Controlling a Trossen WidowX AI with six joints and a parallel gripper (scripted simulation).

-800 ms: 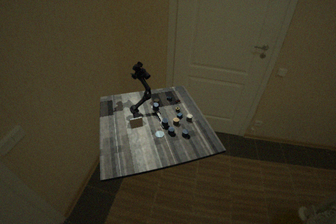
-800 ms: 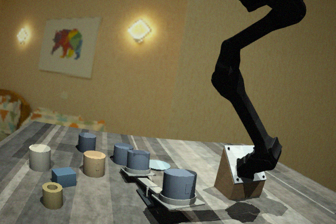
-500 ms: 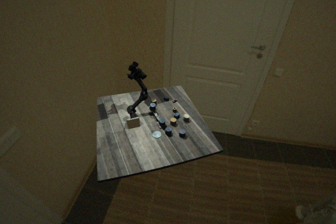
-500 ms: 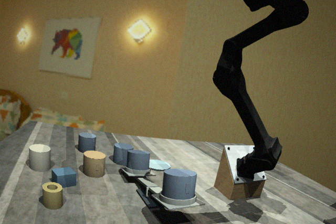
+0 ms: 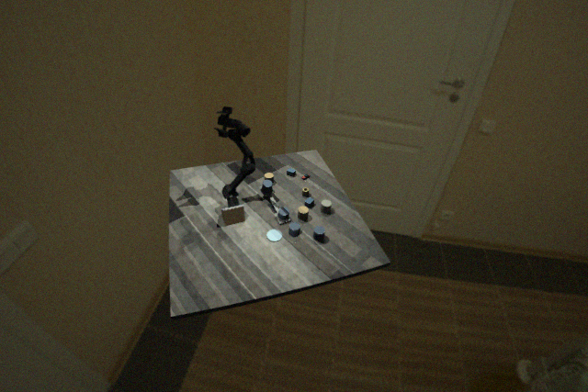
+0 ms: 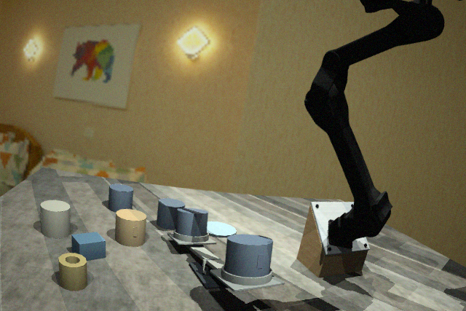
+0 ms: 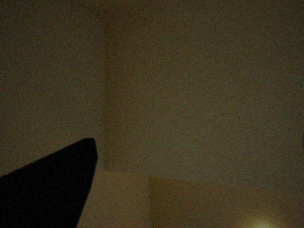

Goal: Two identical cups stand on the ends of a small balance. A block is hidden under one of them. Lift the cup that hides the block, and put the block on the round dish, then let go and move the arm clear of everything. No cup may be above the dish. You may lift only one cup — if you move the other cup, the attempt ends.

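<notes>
Right now the grey block is 39 cm ahead of my gripper tip, 20 cm to the right of it and 63 cm below it. From my gripper tip the other things lie so: balance beam: 35 cm ahead, 7 cm to the right, 63 cm below; pale round dish: 31 cm ahead, 34 cm to the right, 67 cm below; balance: 35 cm ahead, 7 cm to the right, 65 cm below.
</notes>
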